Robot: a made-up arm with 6 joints.
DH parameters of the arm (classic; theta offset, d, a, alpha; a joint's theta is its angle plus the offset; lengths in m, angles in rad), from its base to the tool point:
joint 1: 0 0.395 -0.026 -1.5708
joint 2: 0 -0.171 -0.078 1.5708
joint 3: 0 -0.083 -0.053 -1.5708
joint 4: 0 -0.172 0.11 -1.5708
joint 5: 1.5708 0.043 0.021 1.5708
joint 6: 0 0.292 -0.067 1.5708
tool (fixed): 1.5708 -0.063 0 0
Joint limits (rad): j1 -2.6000..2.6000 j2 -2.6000..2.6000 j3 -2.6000..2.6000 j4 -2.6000..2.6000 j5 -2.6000..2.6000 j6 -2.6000..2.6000
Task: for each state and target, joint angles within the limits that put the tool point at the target. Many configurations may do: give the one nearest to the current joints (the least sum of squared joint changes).
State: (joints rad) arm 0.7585 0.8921 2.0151 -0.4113 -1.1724 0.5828
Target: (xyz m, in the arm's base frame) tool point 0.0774 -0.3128 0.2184
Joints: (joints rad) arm 1.0973 0.0556 2.2466 0.1669 -1.3417 0.2560
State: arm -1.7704 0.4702 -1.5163 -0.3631 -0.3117 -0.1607
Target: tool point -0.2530 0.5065 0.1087
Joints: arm -2.0506 0.1148 -1.6181 0.2932 0.0938 -0.3597
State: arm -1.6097 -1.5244 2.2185 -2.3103 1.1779 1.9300
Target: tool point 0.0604 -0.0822 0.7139
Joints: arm -1.7636 -1.4809 2.3718 -2.1600 1.7898 2.0472
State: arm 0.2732 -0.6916 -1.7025 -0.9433 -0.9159 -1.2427
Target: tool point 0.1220 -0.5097 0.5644
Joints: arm 0.7249 -0.1055 -1.4509 -0.9795 -0.2932 -1.4178
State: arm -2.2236 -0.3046 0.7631 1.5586 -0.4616 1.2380
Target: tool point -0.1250 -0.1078 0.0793
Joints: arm -2.0232 -0.5433 0.7743 1.0356 -0.5538 1.3415
